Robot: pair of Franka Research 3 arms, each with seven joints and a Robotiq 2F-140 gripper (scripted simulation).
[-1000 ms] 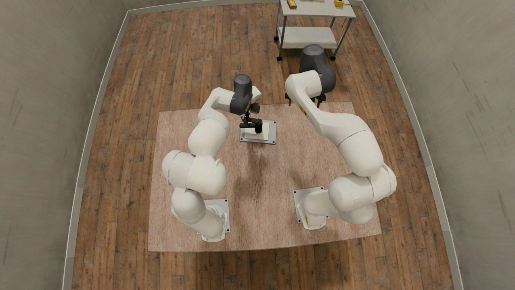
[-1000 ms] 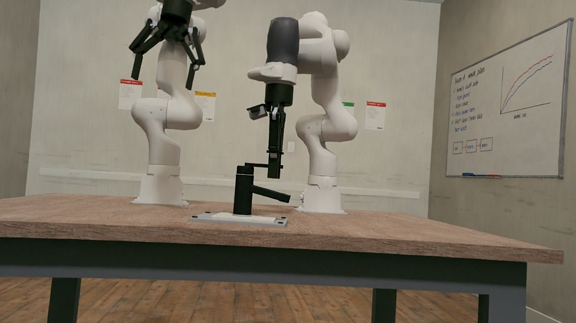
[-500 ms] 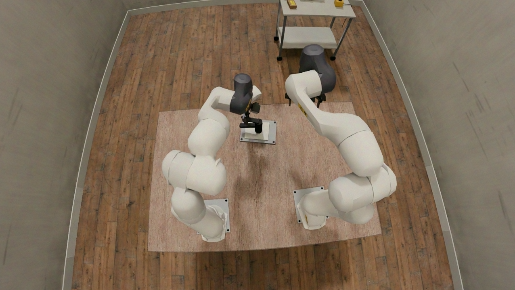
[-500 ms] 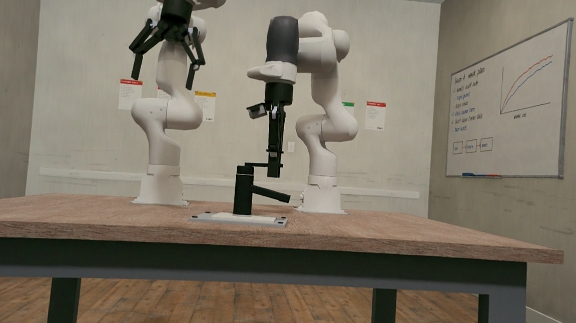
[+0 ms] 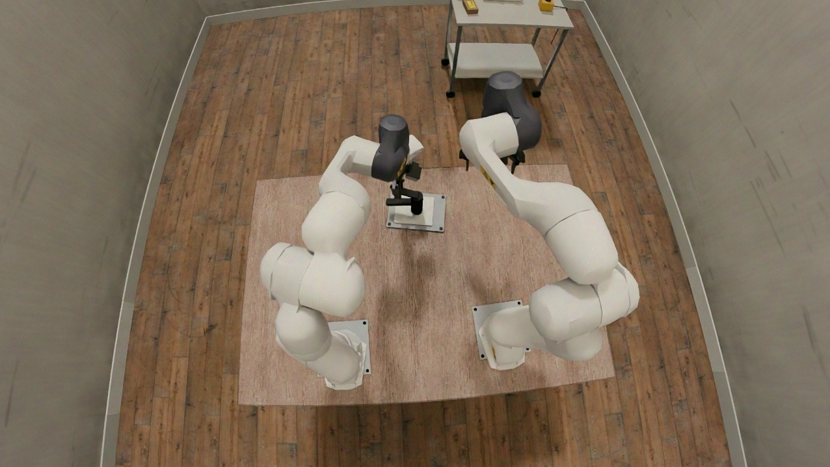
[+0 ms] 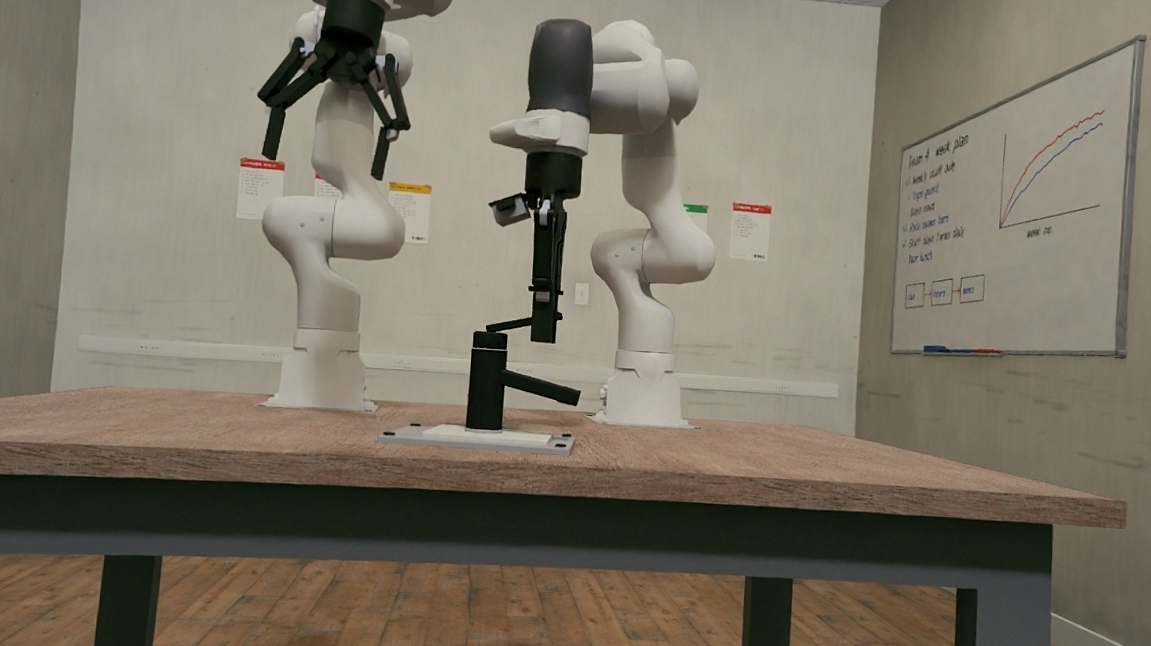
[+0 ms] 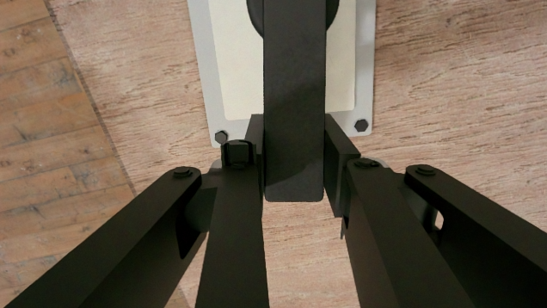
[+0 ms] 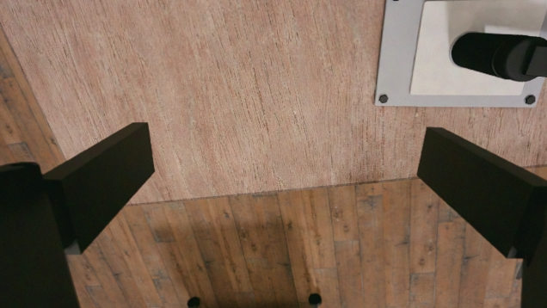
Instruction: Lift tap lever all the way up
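Right now my left hand is 1 cm past the flat lever, 3 cm to the left of it and 1 cm above it. From my left hand the other things lie so: black tap 1 cm behind, 4 cm to the right, 6 cm below; then grey base plate 2 cm behind, 7 cm to the right, 16 cm below.
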